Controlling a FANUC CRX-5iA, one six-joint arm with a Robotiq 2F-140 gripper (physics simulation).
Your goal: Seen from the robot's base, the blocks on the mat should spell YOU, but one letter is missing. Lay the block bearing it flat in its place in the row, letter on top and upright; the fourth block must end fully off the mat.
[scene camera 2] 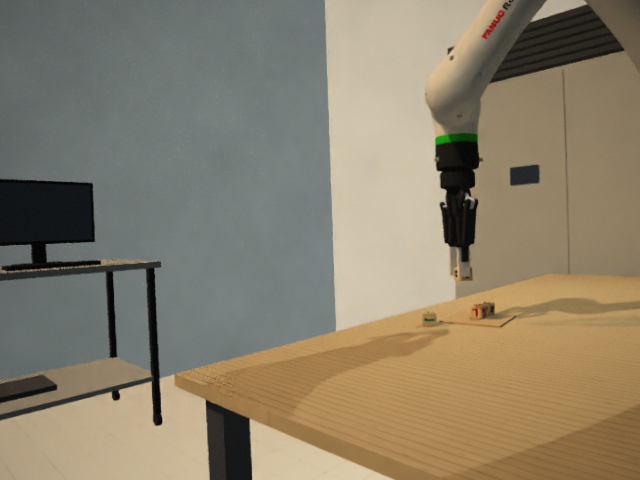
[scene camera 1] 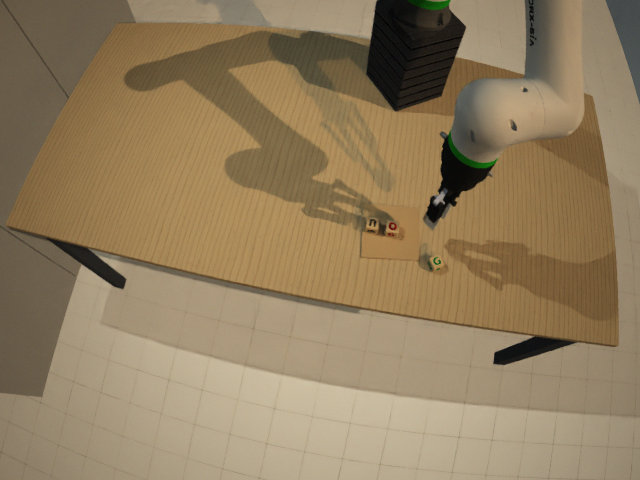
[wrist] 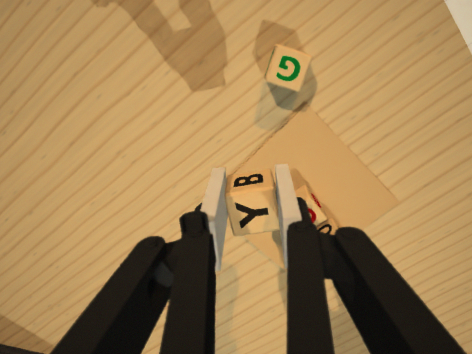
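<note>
My gripper (scene camera 1: 431, 221) (scene camera 2: 459, 268) (wrist: 251, 185) is shut on the Y block (scene camera 2: 463, 274) (wrist: 252, 212) and holds it above the table. Its Y face and a B side face show in the wrist view. The red O block (scene camera 1: 391, 228) (scene camera 2: 475, 312) and the black U block (scene camera 1: 371, 225) (scene camera 2: 492, 308) stand side by side on the mat (scene camera 1: 387, 250) (scene camera 2: 498, 323) (wrist: 345, 165). In the wrist view the right finger partly hides them. The green G block (scene camera 1: 436, 262) (scene camera 2: 429, 318) (wrist: 288, 68) lies off the mat, near one corner, turned at an angle.
The wooden table (scene camera 1: 206, 206) (scene camera 2: 413, 382) carries the mat and blocks. The dark ribbed robot pedestal (scene camera 1: 413, 64) stands at the far side of the table in scene camera 1. A side desk (scene camera 2: 124, 264) with a monitor (scene camera 2: 46, 211) stands apart from the table.
</note>
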